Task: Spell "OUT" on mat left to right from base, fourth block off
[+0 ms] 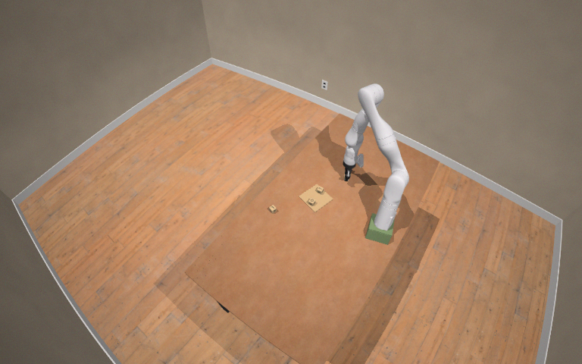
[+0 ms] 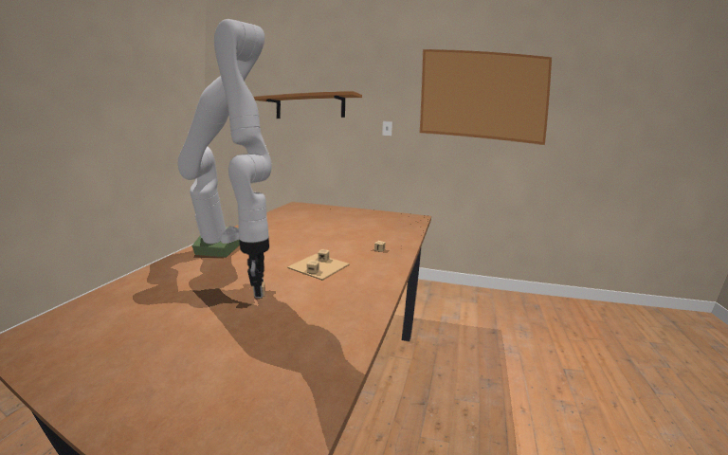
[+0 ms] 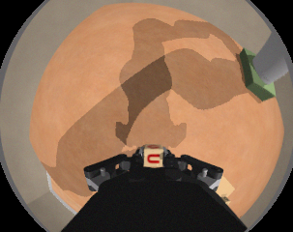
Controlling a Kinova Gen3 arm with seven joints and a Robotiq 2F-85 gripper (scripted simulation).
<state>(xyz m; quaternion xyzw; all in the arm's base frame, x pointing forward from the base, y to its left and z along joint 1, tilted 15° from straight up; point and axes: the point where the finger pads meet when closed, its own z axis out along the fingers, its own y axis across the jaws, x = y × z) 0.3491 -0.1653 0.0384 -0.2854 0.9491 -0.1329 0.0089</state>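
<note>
The letter block lies 280 mm to the left of my hand and 40 mm ahead of it. Round my hand: tan mat: 230 mm to the left, 50 mm ahead, 20 mm below.
</note>
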